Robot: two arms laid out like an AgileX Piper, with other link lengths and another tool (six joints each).
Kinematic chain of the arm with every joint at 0, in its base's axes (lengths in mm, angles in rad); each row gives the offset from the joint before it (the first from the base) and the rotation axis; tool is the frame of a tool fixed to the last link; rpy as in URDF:
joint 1: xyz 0 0 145.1 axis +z
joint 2: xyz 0 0 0 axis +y
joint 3: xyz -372.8 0 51 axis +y
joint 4: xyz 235.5 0 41.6 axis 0.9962 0 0.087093
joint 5: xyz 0 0 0 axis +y
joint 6: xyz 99.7 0 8.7 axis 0.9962 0 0.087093
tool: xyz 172.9 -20 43.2 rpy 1.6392 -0.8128 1.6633
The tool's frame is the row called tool.
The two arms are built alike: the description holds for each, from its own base.
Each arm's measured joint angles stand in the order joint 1, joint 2, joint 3, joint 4, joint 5, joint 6.
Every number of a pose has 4 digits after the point.
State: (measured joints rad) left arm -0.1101 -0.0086 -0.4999 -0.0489 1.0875 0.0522; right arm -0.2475 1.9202 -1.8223 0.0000 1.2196 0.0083
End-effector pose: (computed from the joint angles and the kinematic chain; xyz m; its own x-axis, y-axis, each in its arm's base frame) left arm 0.0635 -0.0400 0.2383 0.4490 0.6165 0.6467 0.3655 -0.7872 0.4967; right arm 0.5112 -0.1500 0.2453 0.8376 0.4881 0.2454 0.4945 -0.8683 0.0392
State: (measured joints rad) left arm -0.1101 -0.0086 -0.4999 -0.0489 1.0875 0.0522; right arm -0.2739 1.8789 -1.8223 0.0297 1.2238 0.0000
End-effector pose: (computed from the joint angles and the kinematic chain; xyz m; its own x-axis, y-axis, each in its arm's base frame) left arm 0.0635 -0.0400 0.2383 0.4490 0.6165 0.6467 0.3655 -0.7872 0.4967; right arm 0.5039 -0.1546 0.2663 0.8349 0.4685 0.2890 0.4768 -0.8778 0.0458
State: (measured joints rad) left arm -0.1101 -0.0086 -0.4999 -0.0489 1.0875 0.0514; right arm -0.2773 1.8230 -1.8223 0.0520 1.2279 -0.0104
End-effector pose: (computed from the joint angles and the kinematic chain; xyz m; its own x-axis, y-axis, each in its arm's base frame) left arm 0.0635 -0.0399 0.2383 0.4489 0.6172 0.6463 0.3658 -0.7867 0.4972; right arm 0.4969 -0.1484 0.2948 0.8140 0.4738 0.3360 0.4803 -0.8744 0.0693
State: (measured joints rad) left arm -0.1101 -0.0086 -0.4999 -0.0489 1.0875 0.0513; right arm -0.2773 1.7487 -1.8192 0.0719 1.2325 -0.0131
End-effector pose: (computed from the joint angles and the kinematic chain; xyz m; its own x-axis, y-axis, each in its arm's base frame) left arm 0.0635 -0.0399 0.2383 0.4488 0.6172 0.6462 0.3659 -0.7867 0.4973; right arm 0.4848 -0.1396 0.3309 0.7864 0.4780 0.3913 0.4788 -0.8719 0.1030
